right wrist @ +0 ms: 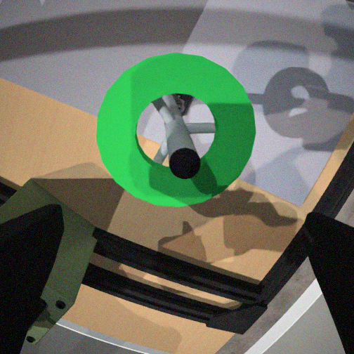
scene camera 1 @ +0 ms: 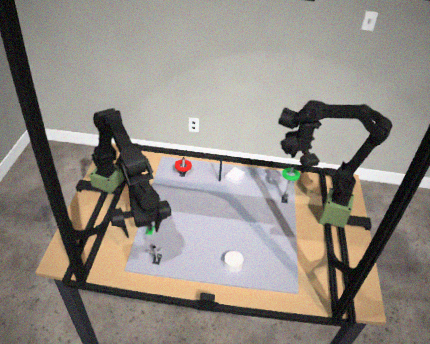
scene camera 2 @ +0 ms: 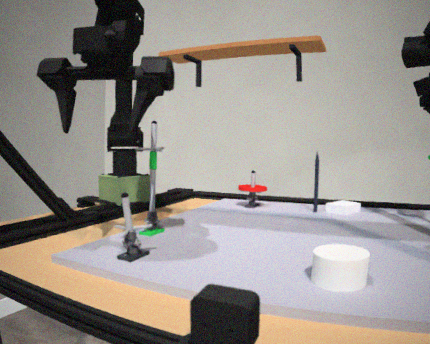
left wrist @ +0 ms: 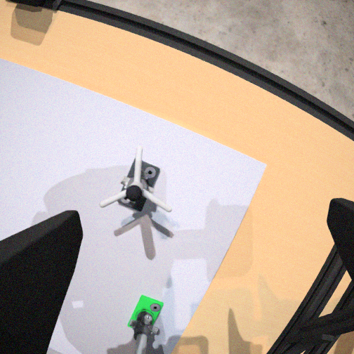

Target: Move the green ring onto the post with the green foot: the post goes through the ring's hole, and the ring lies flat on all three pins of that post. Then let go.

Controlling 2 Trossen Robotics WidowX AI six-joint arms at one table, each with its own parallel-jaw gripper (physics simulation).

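Frame: origin at the left arm's base, x ahead, y left, z up, level; millimetres.
Seen in the pictures: left gripper, between the fingertips: (scene camera 1: pixel 142 234) (scene camera 2: pixel 97 133); right gripper, between the fingertips: (scene camera 1: pixel 297 165); left arm's base, origin of its link: (scene camera 1: pixel 106 171) (scene camera 2: pixel 124 175); right arm's base, origin of its link: (scene camera 1: pixel 340 199).
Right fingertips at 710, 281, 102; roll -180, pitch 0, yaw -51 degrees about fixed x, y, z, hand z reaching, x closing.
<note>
Offsets run from my right fingertips to a thing's top centre, as dx, dy, dz. "spot": to the spot under its first point.
The green ring @[-15, -17, -34] (scene camera 1: pixel 290 178) (right wrist: pixel 115 135) lies around a tall post with a dark foot @[spot: -13, -33, -169] (scene camera 1: pixel 284 199), at the mat's upper right in scene camera 1. My right gripper (scene camera 1: pixel 300 152) (right wrist: pixel 186 222) is open and empty above and beside this ring; part of it shows at the right edge in scene camera 2. The post with the green foot @[spot: -421, -424, -170] (scene camera 1: pixel 150 231) (scene camera 2: pixel 153 192) (left wrist: pixel 145 307) stands upright at the left, its pins near the top bearing no ring. My left gripper (scene camera 1: pixel 142 233) (scene camera 2: pixel 99 131) (left wrist: pixel 208 218) is open and empty; in scene camera 1 it hides most of that post.
A short post with a dark foot @[spot: -333, -524, -143] (scene camera 1: pixel 157 255) (scene camera 2: pixel 131 237) (left wrist: pixel 137 192) has bare pins. A red ring @[-460, -75, -125] (scene camera 1: pixel 183 169) (scene camera 2: pixel 252 188) lies on another post. A thin dark spike @[-301, -44, -37] (scene camera 1: pixel 220 171) (scene camera 2: pixel 316 185), a white block @[-250, +6, -157] (scene camera 1: pixel 235 174) (scene camera 2: pixel 343 206) and a white cylinder @[-89, -420, -142] (scene camera 1: pixel 233 262) (scene camera 2: pixel 340 269) stand on the mat.
</note>
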